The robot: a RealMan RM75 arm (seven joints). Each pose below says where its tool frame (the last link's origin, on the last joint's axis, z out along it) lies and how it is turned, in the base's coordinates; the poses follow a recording.
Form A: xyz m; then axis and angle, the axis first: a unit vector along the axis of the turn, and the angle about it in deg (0 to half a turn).
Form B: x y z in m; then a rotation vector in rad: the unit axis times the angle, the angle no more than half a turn. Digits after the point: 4 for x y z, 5 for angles.
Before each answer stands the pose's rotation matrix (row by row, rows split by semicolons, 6 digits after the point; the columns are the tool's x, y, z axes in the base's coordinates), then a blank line. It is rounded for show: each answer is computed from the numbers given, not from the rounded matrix.
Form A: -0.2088 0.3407 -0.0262 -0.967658 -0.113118 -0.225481 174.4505
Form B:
0.873023 0.240211 0.424415; 0.196601 -0.969782 0.144470; 0.446294 -0.042686 -0.893868

-0.2088 0.3407 -0.0262 -2.94626 -0.34441 -0.68653
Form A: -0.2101 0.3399 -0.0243 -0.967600 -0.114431 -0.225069 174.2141
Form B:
0.872824 0.243572 0.422908; 0.198193 -0.968783 0.148924; 0.445980 -0.046167 -0.893852

-0.2101 0.3399 -0.0243 -2.94209 -0.34794 -0.68435
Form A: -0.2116 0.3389 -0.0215 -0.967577 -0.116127 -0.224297 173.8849
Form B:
0.872774 0.247978 0.420444; 0.200191 -0.967416 0.155018; 0.445185 -0.051127 -0.893978

-0.2116 0.3389 -0.0215 -2.93646 -0.35243 -0.68071
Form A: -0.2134 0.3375 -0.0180 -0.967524 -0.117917 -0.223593 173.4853
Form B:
0.872616 0.252807 0.417887; 0.202070 -0.965824 0.162334; 0.444645 -0.057213 -0.893878

-0.2134 0.3375 -0.0180 -2.92955 -0.35704 -0.67701
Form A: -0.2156 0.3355 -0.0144 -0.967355 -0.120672 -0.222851 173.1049
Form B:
0.872016 0.259375 0.415106; 0.205867 -0.963749 0.169722; 0.444080 -0.062544 -0.893802

-0.2156 0.3355 -0.0144 -2.92262 -0.36458 -0.67329
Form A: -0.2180 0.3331 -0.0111 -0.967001 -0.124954 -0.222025 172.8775
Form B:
0.870684 0.268258 0.412247; 0.213200 -0.961177 0.175171; 0.443233 -0.064628 -0.894073

-0.2180 0.3331 -0.0111 -2.91771 -0.37702 -0.66991
